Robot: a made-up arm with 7 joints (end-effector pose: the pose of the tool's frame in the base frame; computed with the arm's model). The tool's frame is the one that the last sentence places.
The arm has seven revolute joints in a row. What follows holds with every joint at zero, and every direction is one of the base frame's. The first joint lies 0.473 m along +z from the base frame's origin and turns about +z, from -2.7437 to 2.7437 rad. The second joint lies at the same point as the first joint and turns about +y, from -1.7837 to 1.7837 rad. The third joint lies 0.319 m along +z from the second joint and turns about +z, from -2.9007 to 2.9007 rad. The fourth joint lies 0.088 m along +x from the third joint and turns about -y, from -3.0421 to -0.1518 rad. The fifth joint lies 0.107 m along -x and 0.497 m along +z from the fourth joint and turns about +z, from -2.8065 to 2.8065 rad. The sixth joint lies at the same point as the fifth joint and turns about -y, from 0.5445 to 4.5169 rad. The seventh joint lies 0.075 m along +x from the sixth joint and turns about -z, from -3.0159 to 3.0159 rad. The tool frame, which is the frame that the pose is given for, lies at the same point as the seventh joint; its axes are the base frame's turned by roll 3.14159, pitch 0 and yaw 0 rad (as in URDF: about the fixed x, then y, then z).
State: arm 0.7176 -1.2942 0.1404 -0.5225 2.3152 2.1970 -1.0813
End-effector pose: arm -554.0 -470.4 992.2 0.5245 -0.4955 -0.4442 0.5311
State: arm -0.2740 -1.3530 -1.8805 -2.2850 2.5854 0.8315 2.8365
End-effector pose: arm -256.9 -533.4 333.4 -0.3185 -0.3220 0.4566 0.7658
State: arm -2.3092 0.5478 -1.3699 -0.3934 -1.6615 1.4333 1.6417
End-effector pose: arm -481.1 -223.7 1214.8 -0.5235 0.0810 -0.4166 0.7388
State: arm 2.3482 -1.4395 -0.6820 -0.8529 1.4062 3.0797 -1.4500
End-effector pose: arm 705.3 -286.8 821.7 -0.1620 0.3469 -0.5029 0.7749
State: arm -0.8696 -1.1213 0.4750 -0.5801 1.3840 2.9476 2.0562
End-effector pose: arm -352.1 506.9 1070.2 -0.3650 -0.0662 -0.1377 0.9184
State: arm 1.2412 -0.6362 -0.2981 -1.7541 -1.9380 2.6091 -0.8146
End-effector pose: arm 223.2 259.4 1085.4 0.1333 0.5145 0.4667 0.7069
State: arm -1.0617 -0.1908 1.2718 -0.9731 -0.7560 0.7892 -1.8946
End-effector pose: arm 435.8 186.1 1180.6 0.6616 0.6561 -0.2945 0.2123
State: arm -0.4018 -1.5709 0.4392 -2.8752 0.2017 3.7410 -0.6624
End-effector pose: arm 126.5 104.7 812.7 0.3289 0.1675 0.7917 0.4868
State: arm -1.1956 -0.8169 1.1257 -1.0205 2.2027 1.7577 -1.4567
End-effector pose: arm 306.1 497.2 1124.7 -0.2905 -0.7047 -0.5513 0.3391
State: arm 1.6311 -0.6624 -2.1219 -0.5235 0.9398 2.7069 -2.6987
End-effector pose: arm 201.8 -641.7 1042.3 0.4607 0.2136 0.5219 0.6854
